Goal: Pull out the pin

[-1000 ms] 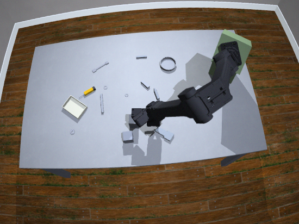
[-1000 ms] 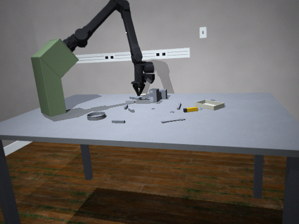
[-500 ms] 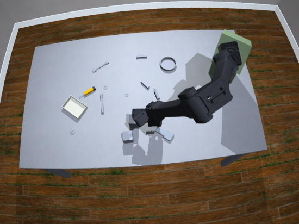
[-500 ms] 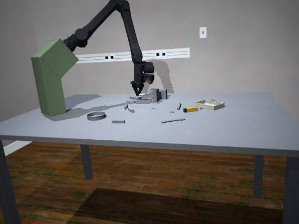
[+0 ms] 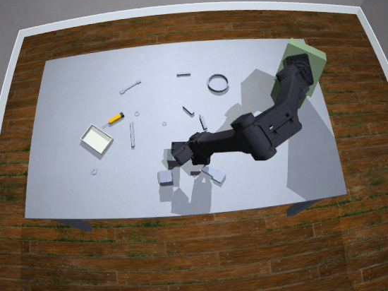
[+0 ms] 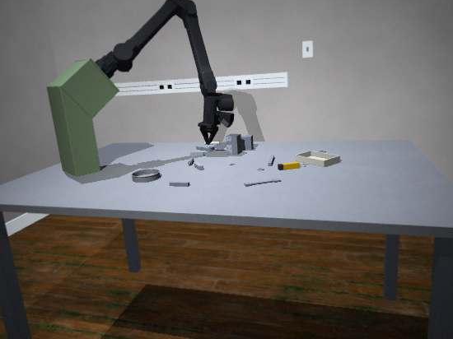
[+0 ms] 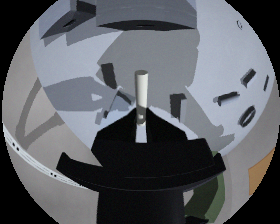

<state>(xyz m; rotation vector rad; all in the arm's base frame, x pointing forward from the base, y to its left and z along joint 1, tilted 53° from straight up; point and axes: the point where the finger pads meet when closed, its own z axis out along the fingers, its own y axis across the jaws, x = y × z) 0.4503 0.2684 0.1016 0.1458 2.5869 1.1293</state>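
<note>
My gripper is now 120 mm short of the grey block. Round my hand: pale pin (20 mm ahead); then long bar (330 mm ahead, 110 mm to the right, 40 mm below); then metal ring (40 mm behind, 400 mm to the right, 30 mm below).
</note>
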